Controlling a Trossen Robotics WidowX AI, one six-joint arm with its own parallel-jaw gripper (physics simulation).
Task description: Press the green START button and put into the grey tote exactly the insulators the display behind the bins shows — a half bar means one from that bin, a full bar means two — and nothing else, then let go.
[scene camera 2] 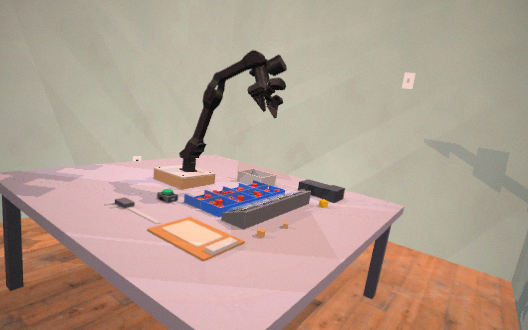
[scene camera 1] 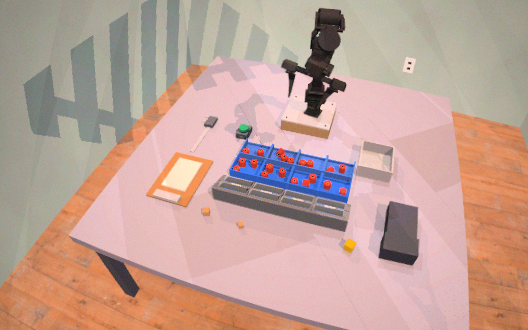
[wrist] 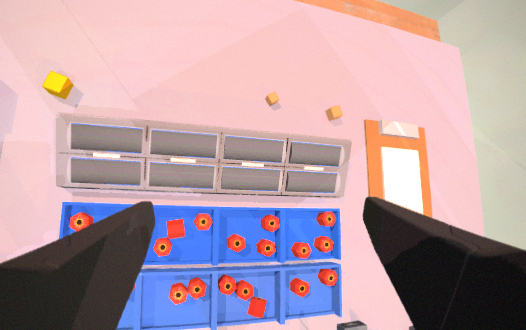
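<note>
My gripper (scene camera 1: pixel 306 100) (scene camera 2: pixel 269 113) (wrist: pixel 260 210) is open and empty, high above the table. The green START button (scene camera 1: pixel 243 128) (scene camera 2: pixel 167 191) is on a dark base left of the arm's mount. The blue bins (scene camera 1: pixel 290 187) (scene camera 2: pixel 202 208) (wrist: pixel 185 317) form two rows and hold several red insulators (scene camera 1: pixel 282 172) (scene camera 2: pixel 241 198) (wrist: pixel 236 243); the left finger hides some in the wrist view. The grey display (scene camera 1: pixel 280 210) (scene camera 2: pixel 270 212) has two rows of windows; in the wrist view they look plain grey, with small white strips between the rows. The grey tote (scene camera 1: pixel 375 172) (scene camera 2: pixel 257 176) looks empty in scene camera 1.
An orange clipboard (scene camera 1: pixel 160 182) (scene camera 2: pixel 165 235) (wrist: pixel 372 165) lies left of the display. Small orange cubes (scene camera 1: pixel 206 211) (scene camera 2: pixel 261 233) (wrist: pixel 334 112) and a yellow cube (scene camera 1: pixel 349 245) (scene camera 2: pixel 323 203) (wrist: pixel 57 84) lie beyond it. A black block (scene camera 1: pixel 400 232) (scene camera 2: pixel 321 191) stands at the right. A dark-headed stick (scene camera 1: pixel 210 121) (scene camera 2: pixel 124 202) lies near the button.
</note>
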